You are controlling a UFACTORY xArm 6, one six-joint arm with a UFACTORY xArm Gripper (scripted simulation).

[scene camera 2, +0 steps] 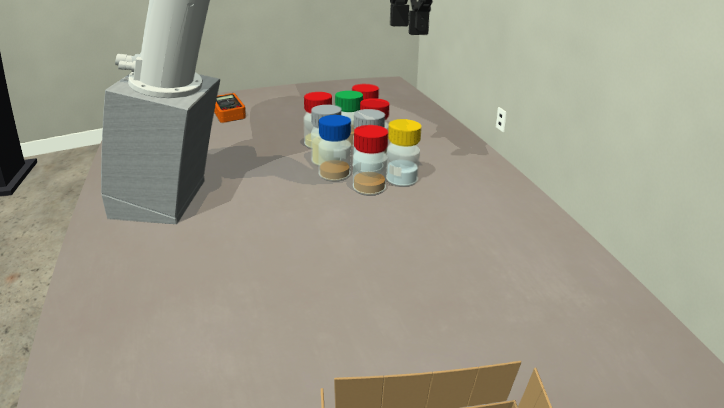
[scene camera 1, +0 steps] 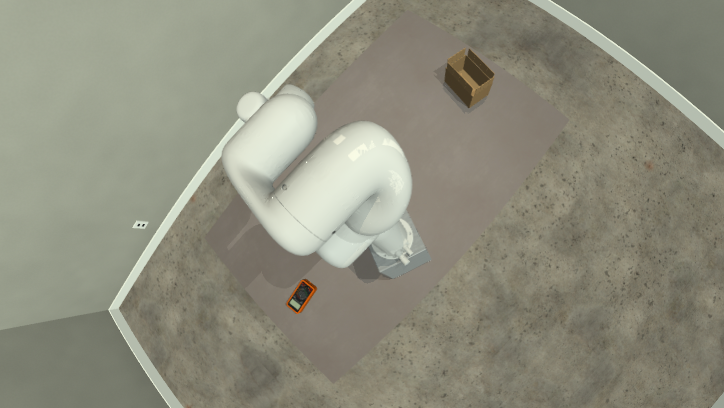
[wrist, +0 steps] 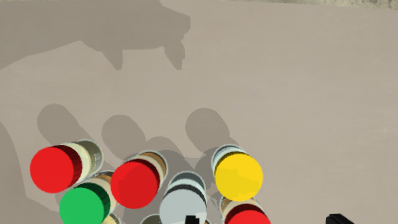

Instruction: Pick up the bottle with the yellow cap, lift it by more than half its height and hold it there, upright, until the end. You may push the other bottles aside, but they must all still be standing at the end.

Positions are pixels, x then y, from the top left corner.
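Labels:
The marked spots on the red-capped bottle (scene camera 2: 370,159) and the orange multimeter (scene camera 2: 225,111) are 470 mm apart. The red-capped bottle is 830 mm from the lens, while a yellow-capped bottle (scene camera 2: 403,152) is 860 mm from the lens. As for the orange multimeter, that's 1200 mm from the lens.

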